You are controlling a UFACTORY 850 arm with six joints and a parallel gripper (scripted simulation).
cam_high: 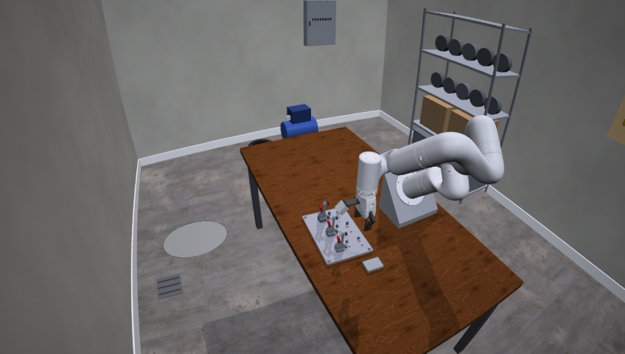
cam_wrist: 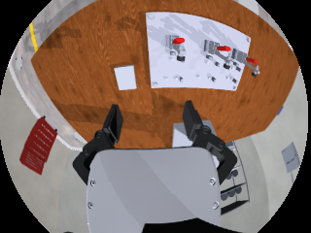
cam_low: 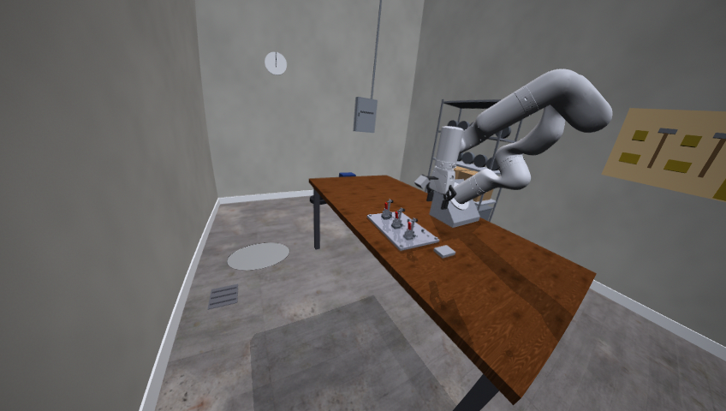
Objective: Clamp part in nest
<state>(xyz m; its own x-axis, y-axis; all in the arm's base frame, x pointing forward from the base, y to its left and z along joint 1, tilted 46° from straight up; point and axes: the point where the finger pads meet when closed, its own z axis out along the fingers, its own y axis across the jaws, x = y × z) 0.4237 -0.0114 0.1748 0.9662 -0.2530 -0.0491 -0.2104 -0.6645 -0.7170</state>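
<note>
Now: the flat grey part 2 cm behind my hand, 9 cm to the left of it and 21 cm below it. The rest, counted from my hand: grey fixture plate: 17 cm to the right, 21 cm below.
</note>
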